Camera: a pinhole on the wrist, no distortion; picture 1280 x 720 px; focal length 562.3 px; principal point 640.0 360.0 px. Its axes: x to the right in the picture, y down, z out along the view. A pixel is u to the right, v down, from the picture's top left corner.
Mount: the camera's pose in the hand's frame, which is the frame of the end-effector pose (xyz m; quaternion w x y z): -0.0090 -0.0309 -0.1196 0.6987 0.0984 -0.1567 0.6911
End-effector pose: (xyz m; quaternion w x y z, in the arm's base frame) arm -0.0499 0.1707 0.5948 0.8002 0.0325 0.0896 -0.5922
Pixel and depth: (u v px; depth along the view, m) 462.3 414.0 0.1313
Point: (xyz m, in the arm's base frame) -0.1709 0.1688 0.5942
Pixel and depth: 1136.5 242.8 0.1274
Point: -0.0166 0.1666 0.6325
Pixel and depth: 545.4 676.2 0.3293
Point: -0.2817 0.2966 0.7955
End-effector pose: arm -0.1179 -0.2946 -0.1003 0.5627 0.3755 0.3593 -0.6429
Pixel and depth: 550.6 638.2 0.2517
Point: -0.2652 -0.2884 0.0840
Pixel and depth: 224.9 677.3 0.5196
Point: -0.6672 -0.2591 0.3203
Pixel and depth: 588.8 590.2 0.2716
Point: -0.2613 -0.3165 0.0849
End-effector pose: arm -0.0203 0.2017 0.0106 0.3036 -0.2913 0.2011 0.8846
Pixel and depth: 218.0 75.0 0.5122
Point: 0.1281 0.8430 -0.0449
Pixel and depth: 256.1 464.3 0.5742
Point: 0.3697 0.7160 0.2069
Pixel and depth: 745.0 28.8 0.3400
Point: -0.1541 0.4665 0.0664
